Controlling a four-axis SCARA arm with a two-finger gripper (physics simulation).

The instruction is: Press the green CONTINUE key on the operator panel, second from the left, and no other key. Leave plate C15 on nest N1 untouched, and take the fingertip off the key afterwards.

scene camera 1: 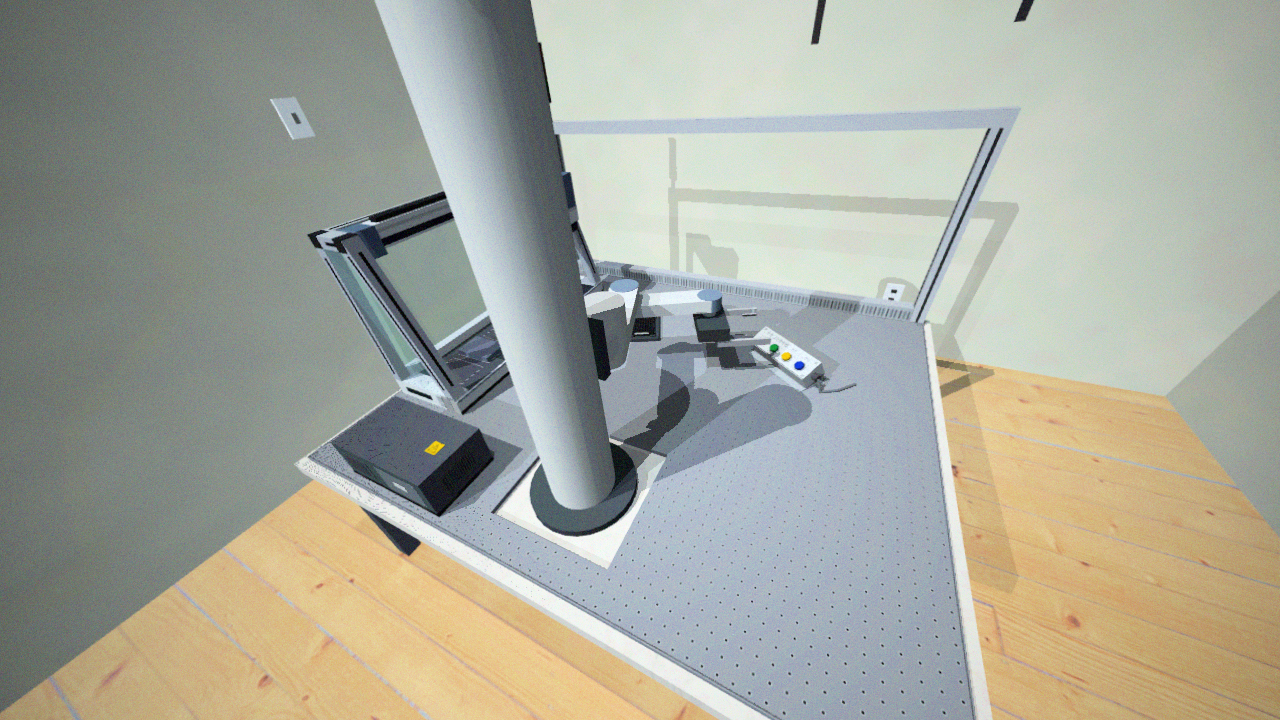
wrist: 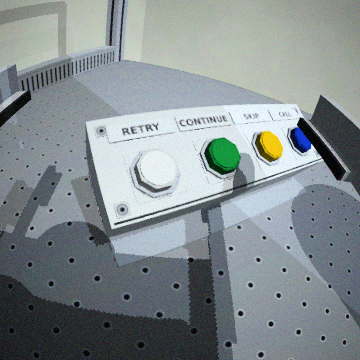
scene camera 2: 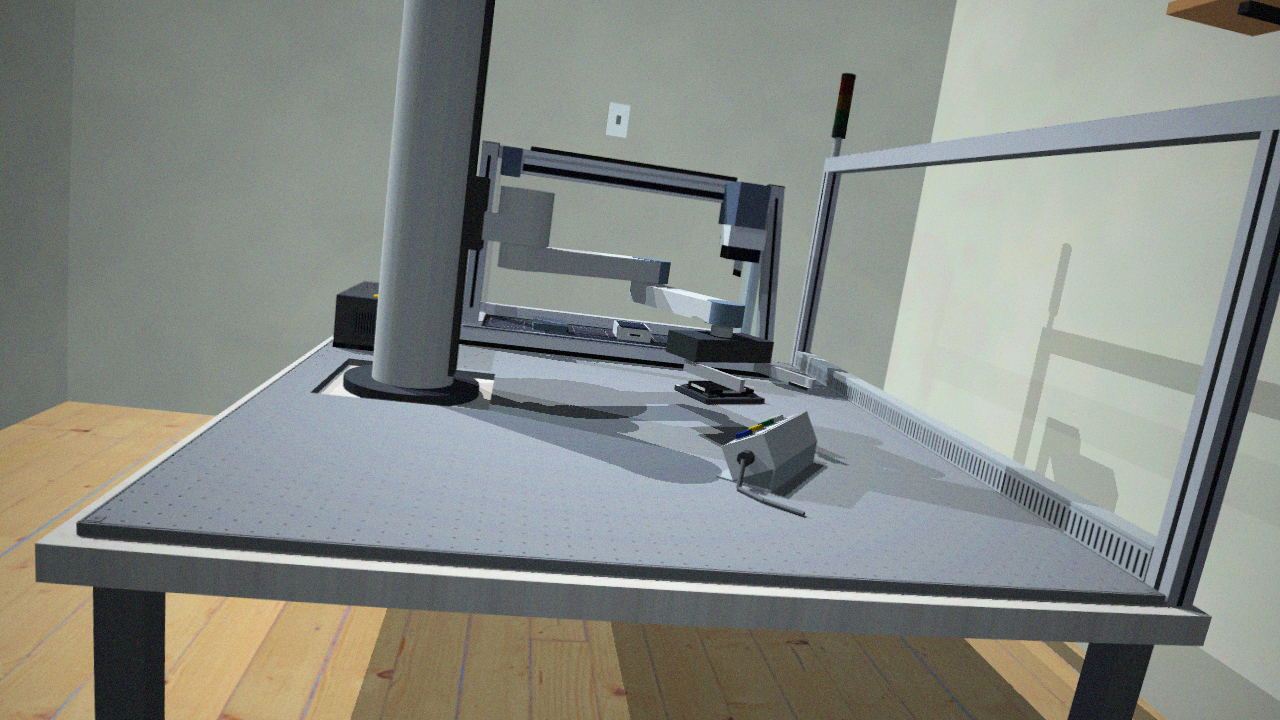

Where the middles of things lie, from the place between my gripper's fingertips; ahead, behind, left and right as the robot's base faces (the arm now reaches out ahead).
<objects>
Right now the green CONTINUE button [wrist: 222, 155] is 30 mm behind my hand, 40 mm to the right of it and 60 mm below it.
</objects>
